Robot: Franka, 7 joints.
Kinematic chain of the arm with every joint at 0, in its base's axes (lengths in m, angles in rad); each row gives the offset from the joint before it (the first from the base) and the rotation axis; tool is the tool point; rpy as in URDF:
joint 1: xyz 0 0 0.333 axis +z
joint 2: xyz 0 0 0 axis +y
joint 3: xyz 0 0 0.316 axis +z
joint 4: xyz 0.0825 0 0 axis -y
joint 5: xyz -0.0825 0 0.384 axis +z
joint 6: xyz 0 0 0 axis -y
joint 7: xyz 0.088 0 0 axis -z
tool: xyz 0 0 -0.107 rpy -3.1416 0 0
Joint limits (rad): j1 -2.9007..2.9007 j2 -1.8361..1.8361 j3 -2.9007..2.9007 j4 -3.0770..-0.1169 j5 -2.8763..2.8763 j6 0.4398..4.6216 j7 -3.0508..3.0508
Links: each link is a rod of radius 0.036 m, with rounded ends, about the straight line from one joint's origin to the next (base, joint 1, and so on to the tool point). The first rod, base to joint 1, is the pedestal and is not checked.
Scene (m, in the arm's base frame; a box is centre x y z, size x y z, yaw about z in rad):
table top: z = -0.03
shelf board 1: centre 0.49 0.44 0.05 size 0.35 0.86 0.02 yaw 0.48
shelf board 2: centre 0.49 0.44 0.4 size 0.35 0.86 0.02 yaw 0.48
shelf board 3: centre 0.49 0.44 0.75 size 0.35 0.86 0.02 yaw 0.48
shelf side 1: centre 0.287 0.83 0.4 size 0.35 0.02 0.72 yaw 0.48
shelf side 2: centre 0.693 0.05 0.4 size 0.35 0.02 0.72 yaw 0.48
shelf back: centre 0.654 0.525 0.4 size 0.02 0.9 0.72 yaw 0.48
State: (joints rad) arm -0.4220 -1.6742 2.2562 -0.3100 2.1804 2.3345 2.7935
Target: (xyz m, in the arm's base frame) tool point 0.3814 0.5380 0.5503
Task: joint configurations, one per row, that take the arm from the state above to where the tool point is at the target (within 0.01 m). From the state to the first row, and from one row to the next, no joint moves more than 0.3 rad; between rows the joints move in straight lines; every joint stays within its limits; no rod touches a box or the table.
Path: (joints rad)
1: -0.4273 -1.6398 2.1172 -0.5698 2.2055 2.4708 2.7935
2: -0.4325 -1.6053 1.9782 -0.8296 2.2306 2.6071 2.7935
3: -0.4378 -1.5709 1.8391 -1.0894 2.2557 2.7433 2.7935
4: -0.4430 -1.5364 1.7001 -1.3491 2.2808 2.8796 2.7935
5: -0.4483 -1.5020 1.5611 -1.6089 2.3059 3.0159 2.7935
6: -0.4535 -1.4675 1.4221 -1.8687 2.3310 3.1522 2.7935
7: -0.4588 -1.4331 1.2830 -2.1285 2.3560 3.2885 2.7935
8: -0.6649 -1.3434 1.3549 -1.9489 2.3243 3.1409 2.7935
9: -0.8709 -1.2538 1.4267 -1.7694 2.2925 2.9934 2.7935
10: -1.0770 -1.1642 1.4986 -1.5899 2.2607 2.8458 2.7935

